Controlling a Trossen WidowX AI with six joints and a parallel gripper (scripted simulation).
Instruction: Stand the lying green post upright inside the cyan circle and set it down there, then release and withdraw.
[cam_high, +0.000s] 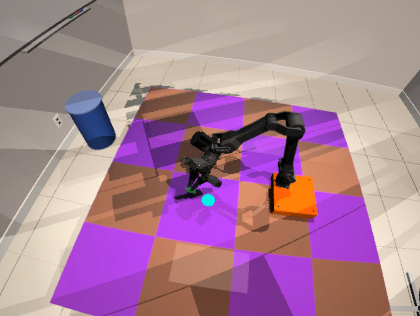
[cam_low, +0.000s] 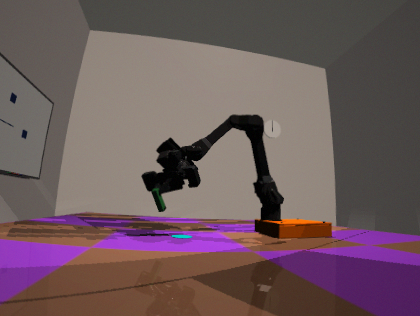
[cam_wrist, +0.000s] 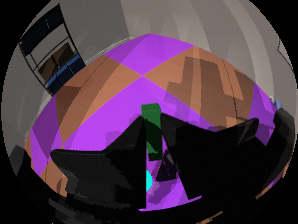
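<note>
Right now the cyan circle is 70 mm behind my gripper tip, 30 mm to the right of it and 120 mm below it. The rest, counted from my gripper tip: green post (10 mm behind, 10 mm to the right, 20 mm below).
</note>
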